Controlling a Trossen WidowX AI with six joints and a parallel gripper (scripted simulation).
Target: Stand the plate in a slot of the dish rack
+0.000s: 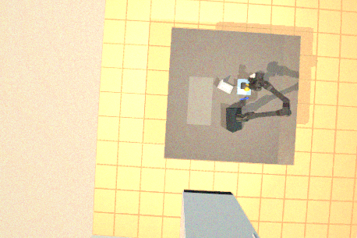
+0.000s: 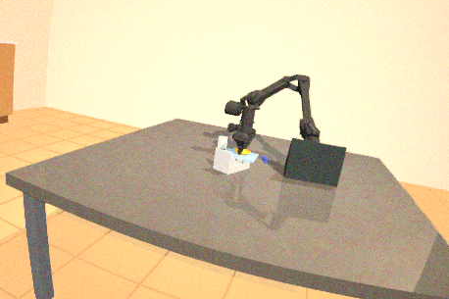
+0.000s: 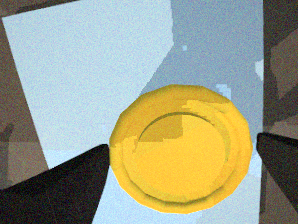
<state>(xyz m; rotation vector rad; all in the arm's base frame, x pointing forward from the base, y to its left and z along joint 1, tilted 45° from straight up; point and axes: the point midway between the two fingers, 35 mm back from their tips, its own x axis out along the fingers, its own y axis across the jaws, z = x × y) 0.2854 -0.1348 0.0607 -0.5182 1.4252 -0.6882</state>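
The yellow plate lies right at my gripper tip. From my gripper tip the other things lie so: white cup (110 mm ahead, 60 mm to the right, 10 mm above); then blue spoon (110 mm behind, 10 mm to the left, 10 mm below); then light blue mat (20 mm to the left, 10 mm below, 10 mm ahead).
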